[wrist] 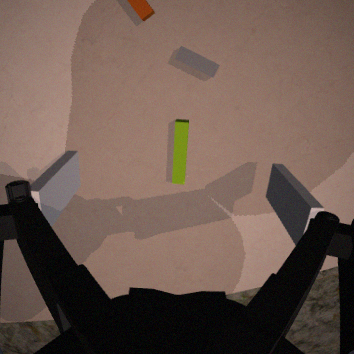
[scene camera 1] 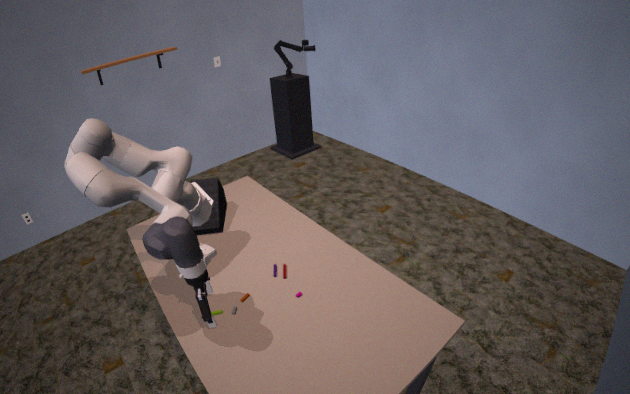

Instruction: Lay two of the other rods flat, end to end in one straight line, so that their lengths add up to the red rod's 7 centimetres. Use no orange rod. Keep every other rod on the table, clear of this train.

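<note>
My gripper (scene camera 1: pixel 211 306) (wrist: pixel 174 173) is open and empty above the table. The lime green rod (scene camera 1: pixel 217 313) (wrist: pixel 180 151) lies flat below it, in line with the gap between the fingers in the wrist view; in the scene view a finger hides part of it. A short grey rod (scene camera 1: pixel 234 310) (wrist: pixel 197 62) lies flat at an angle beyond it. An orange rod (scene camera 1: pixel 245 297) (wrist: pixel 140 8) lies past the grey one. The red rod (scene camera 1: pixel 285 271) and a purple rod (scene camera 1: pixel 275 270) lie side by side, apart. A short magenta rod (scene camera 1: pixel 299 294) lies on its own.
The rods lie on the tan table (scene camera 1: pixel 350 320). The arm's dark base block (scene camera 1: pixel 218 205) stands at the table's far left end. The near left table edge runs close to the gripper. A black pedestal (scene camera 1: pixel 292 115) with a small dark arm stands beyond the table on the floor.
</note>
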